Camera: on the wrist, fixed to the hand. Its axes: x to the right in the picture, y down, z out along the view.
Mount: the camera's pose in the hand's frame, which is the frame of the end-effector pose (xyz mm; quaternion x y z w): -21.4 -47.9 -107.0 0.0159 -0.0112 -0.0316 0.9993
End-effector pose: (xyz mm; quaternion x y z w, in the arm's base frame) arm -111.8 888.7 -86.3 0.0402 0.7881 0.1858 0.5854
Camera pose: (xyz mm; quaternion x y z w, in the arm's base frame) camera -198.1 811.9 -56.9 0.0267 0.7853 0.1542 0.5991
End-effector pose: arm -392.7 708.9 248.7 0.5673 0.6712 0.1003 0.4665
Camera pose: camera -505.6 716.7 286.1 0.5542 0.6850 0.0685 0.4678
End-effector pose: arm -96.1 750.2 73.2 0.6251 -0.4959 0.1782 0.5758
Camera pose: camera -28.8 847.6 59.4 0.6515 -0.4794 0.1608 0.5656
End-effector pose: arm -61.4 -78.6 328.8 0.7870 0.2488 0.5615 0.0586
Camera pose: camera -180.0 -66.8 331.5 0.7858 0.2818 0.5465 0.0666
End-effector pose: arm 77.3 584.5 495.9 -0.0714 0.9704 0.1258 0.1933
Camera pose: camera 67.6 511.5 589.6 -0.0975 0.9673 0.1050 0.2091
